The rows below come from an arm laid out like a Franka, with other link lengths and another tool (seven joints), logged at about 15 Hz.
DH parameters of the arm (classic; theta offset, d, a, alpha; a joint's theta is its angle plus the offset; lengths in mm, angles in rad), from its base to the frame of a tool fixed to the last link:
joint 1: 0 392.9 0 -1.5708
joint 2: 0 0 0 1.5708
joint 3: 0 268.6 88.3 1.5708
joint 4: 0 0 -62.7 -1.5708
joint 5: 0 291.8 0 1.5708
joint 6: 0 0 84.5 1.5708
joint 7: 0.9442 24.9 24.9 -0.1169
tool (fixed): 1.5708 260.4 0 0
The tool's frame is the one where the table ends.
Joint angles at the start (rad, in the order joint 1, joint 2, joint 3, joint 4, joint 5, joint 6, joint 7):
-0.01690 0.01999 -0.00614 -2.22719 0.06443 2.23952 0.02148
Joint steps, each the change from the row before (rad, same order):
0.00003 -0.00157 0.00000 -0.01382 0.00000 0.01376 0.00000
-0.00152 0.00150 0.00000 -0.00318 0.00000 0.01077 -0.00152
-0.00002 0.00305 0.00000 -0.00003 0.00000 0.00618 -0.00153
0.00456 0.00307 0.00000 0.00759 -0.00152 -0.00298 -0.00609
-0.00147 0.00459 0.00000 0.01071 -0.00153 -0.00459 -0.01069
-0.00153 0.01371 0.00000 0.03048 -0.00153 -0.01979 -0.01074
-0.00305 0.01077 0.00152 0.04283 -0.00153 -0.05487 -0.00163
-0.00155 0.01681 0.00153 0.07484 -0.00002 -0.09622 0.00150
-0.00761 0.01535 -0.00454 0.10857 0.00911 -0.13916 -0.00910
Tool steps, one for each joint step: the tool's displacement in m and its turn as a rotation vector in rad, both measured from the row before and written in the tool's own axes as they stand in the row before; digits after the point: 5 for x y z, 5 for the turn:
0.00122 0.00059 0.00315 0.00119 -0.00099 0.00073
-0.00089 -0.00155 0.00079 0.00362 -0.00497 0.00066
-0.00111 -0.00085 0.00074 0.00204 -0.00247 -0.00113
-0.00271 0.00025 -0.00128 0.00293 -0.00051 -0.01158
-0.00177 -0.00233 -0.00157 0.00292 -0.00073 -0.01022
-0.00382 -0.00357 -0.00338 0.00005 0.00278 -0.01104
0.00019 -0.00029 -0.00594 -0.01312 0.01836 -0.00409
0.00036 0.00146 -0.01171 -0.02392 0.02970 -0.00416
0.00431 0.00037 -0.02173 -0.03616 0.02970 -0.00252

